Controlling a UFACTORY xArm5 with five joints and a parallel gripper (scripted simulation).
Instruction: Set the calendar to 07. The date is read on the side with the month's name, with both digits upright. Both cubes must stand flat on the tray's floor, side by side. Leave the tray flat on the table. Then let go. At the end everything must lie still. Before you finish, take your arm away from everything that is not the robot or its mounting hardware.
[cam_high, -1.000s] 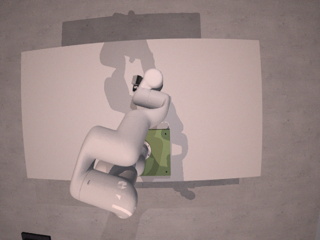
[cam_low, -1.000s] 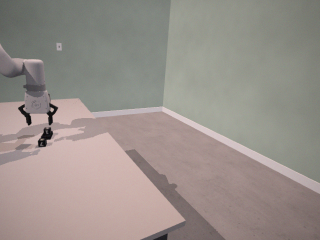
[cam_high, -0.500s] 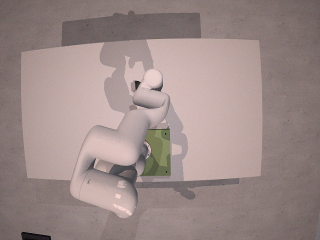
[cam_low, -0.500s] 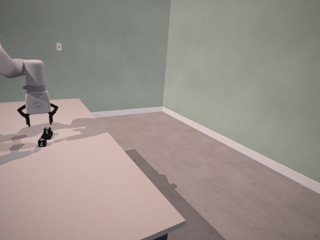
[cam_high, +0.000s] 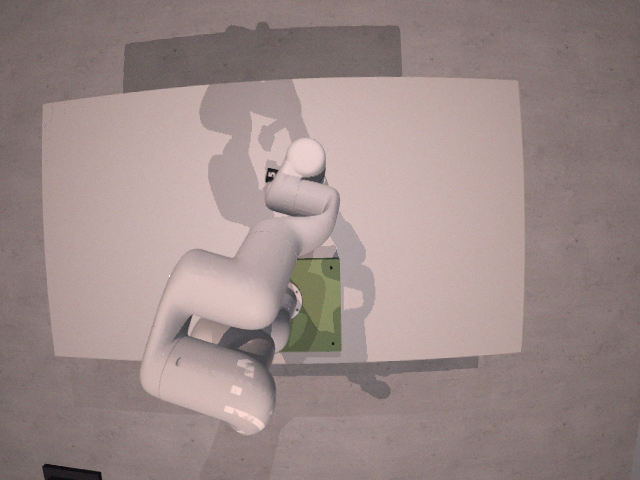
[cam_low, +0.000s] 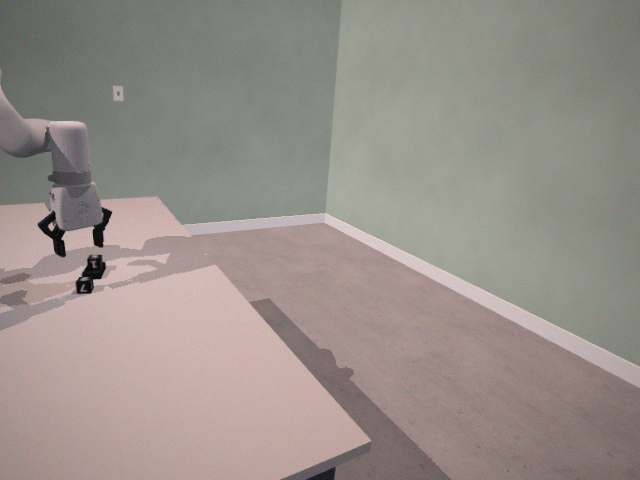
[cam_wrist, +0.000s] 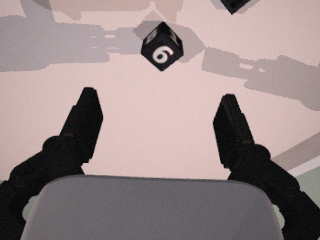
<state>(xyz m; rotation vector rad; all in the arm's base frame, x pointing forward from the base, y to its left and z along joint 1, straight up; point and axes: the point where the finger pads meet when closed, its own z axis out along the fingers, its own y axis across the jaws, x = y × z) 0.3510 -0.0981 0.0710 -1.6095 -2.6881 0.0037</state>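
My hand is 10 cm above the black cube. Also, from my hand: black calendar tray (2 cm ahead, 11 cm to the left, 11 cm below).
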